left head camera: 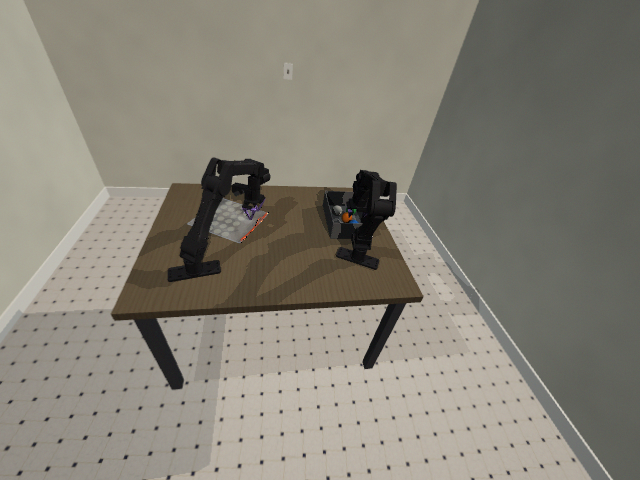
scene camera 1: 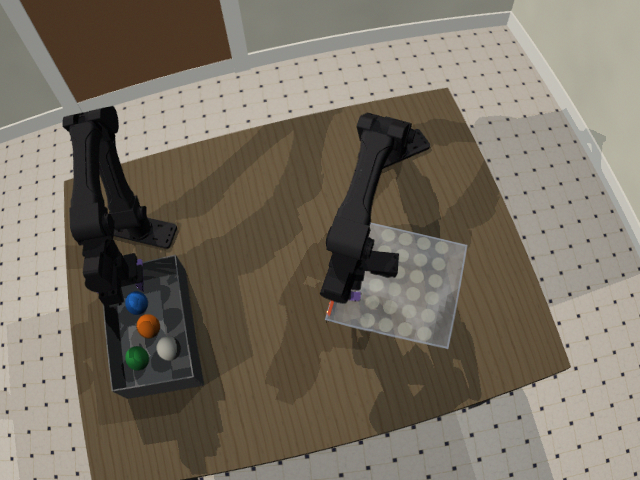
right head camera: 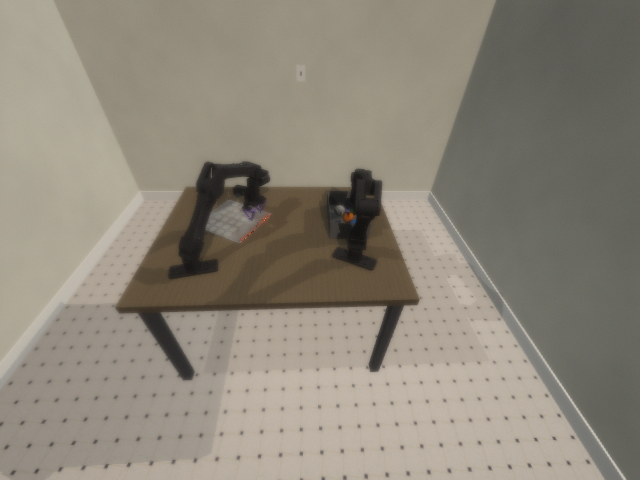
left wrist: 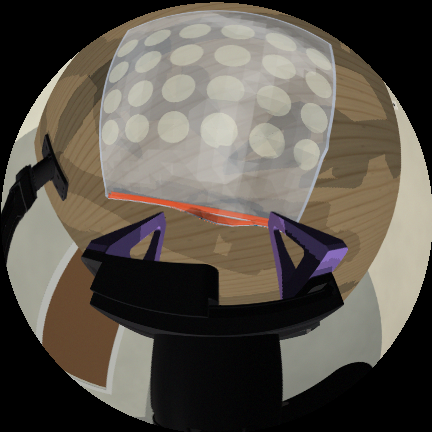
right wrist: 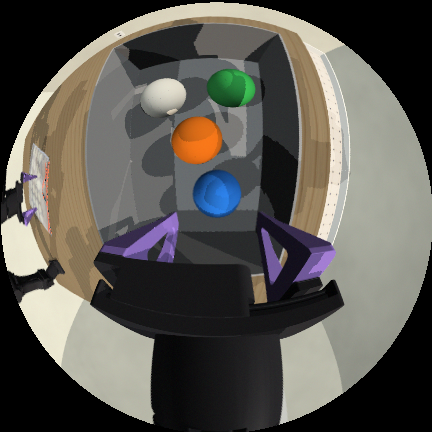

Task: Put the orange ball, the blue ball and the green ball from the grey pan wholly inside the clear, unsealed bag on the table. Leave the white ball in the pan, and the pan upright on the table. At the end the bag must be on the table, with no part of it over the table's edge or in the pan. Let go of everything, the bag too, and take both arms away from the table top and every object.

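Note:
The clear bag [left head camera: 232,227] [right head camera: 230,225] [scene camera 1: 413,289] [left wrist: 225,100] lies flat, its red-edged mouth slightly parted mid-edge in the left wrist view. My left gripper [left wrist: 216,217] [right wrist: 35,192] is open and empty at the mouth; one fingertip overlaps the red edge's right end in that view, contact unclear. The grey pan [left head camera: 341,231] [scene camera 1: 160,388] [right wrist: 107,150] stands upright, holding the blue ball [scene camera 1: 136,303] [right wrist: 217,193], orange ball [scene camera 1: 147,326] [right wrist: 197,140], green ball [scene camera 1: 136,358] [right wrist: 231,88] and white ball [scene camera 1: 166,348] [right wrist: 163,98]. My right gripper [right wrist: 217,217] is open and empty above the pan's blue-ball end.
The wooden table [left head camera: 289,263] [scene camera 1: 258,335] carries both arm bases [left head camera: 193,270] [left head camera: 356,258]. In scene camera 1 the pan is near the table's left edge and the bag is right of centre. The left arm hides part of the bag there.

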